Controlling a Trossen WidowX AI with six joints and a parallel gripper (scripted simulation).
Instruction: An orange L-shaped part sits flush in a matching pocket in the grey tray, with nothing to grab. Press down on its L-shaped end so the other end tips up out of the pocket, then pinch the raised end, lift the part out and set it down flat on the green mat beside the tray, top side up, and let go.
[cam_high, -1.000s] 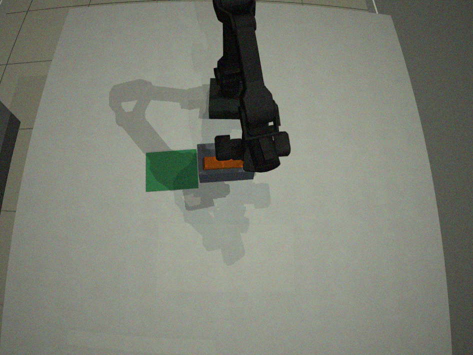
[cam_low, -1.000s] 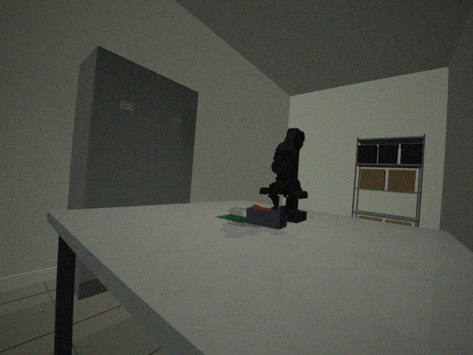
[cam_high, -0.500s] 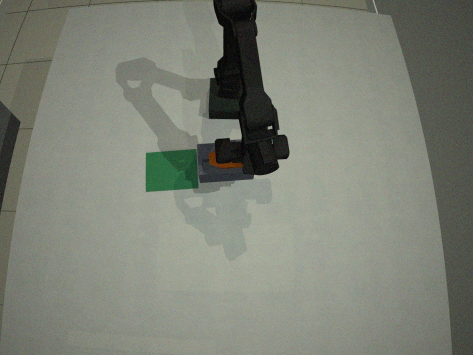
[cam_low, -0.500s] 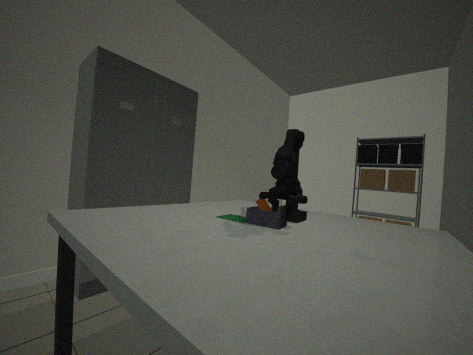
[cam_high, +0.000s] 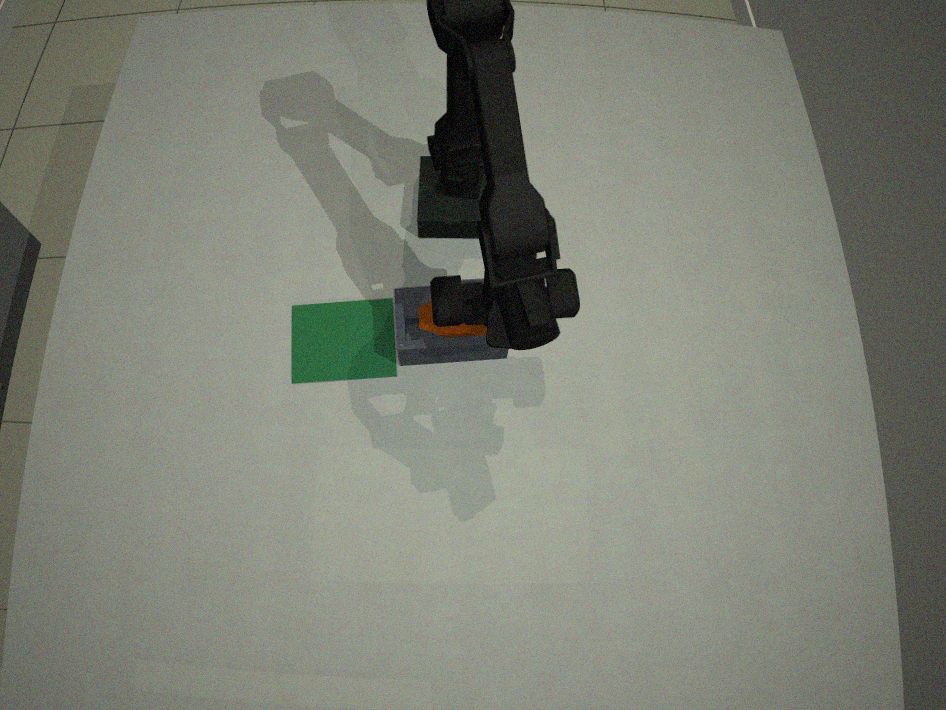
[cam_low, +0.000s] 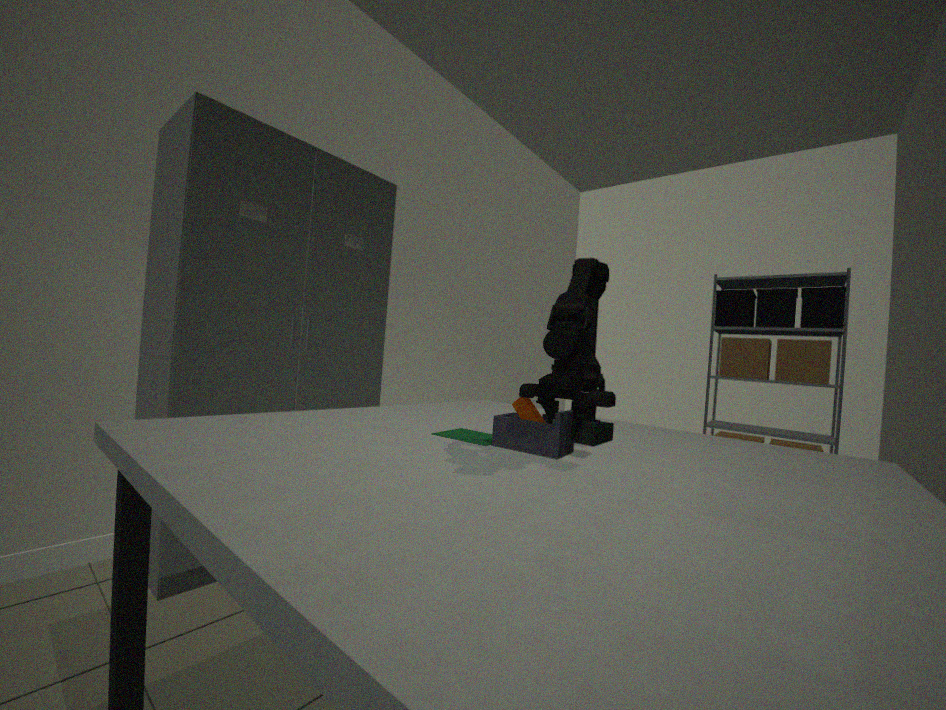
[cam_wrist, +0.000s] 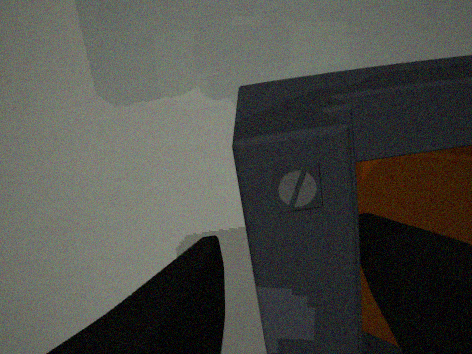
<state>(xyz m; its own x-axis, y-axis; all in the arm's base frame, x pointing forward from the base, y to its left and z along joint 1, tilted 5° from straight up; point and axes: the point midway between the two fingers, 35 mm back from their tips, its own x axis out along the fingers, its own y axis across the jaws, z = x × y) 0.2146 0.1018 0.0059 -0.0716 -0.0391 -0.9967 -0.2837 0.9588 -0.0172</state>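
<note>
Right now my gripper tip is 10 mm short of the orange L-shaped part, 50 mm to the left of it and 10 mm below it.
</note>
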